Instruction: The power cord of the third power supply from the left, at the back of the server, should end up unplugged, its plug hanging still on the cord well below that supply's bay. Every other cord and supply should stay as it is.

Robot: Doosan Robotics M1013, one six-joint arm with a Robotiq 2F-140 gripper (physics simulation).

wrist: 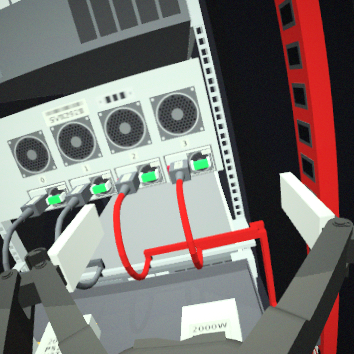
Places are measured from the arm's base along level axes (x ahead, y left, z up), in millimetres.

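Where they show: gripper, fingertip midpoint: [186, 205].
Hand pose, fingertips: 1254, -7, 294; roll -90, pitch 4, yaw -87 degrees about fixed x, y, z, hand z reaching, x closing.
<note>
Things, the pixels of their top centre, and the offset from my fingertips, as dx, dy, dz. "pt": a spot on its surface instead. Level surfaces: height alone.
- server's back panel at a spot on its surface: [100, 107] pt +225, +130, +82
- grey plug at its top centre: [125, 177] +199, +118, -29
- green tab at a spot on its surface: [149, 176] pt +210, +83, -39
- supply 0 at its top centre: [32, 200] +187, +287, -29
- supply 1 at its top centre: [76, 189] +193, +202, -29
- supply 3 at its top centre: [177, 164] +205, +34, -29
- red bar at a spot on its surface: [225, 237] pt +178, -13, -153
- dark grey surface at its surface level: dz -238
- white box marked 2000W at a spot on its surface: [212, 312] pt +76, +19, -198
The server's back panel [100, 107] shows four supplies marked 0 to 3 from the left. The third from the left, marked 2, has a grey plug [127, 183] seated in its inlet, left of a green tab [149, 176]. Its red cord [119, 227] hangs from the plug and loops below the bay. The plugs of supply 0 [35, 205], supply 1 [78, 194] and supply 3 [179, 172] are also seated; 0 and 1 have grey cords, 3 a red cord [184, 215]. My gripper [186, 205] is open, its pads wide apart, with nothing between them, nearer the camera than the cords.
A red bar [225, 237] crosses below the bays, behind the red loops. A tall red strip with sockets [320, 115] stands at the right, beside the perforated rack post [218, 117]. A dark grey surface [160, 295] below carries a white box marked 2000W [212, 312]. Another white box stands lower left.
</note>
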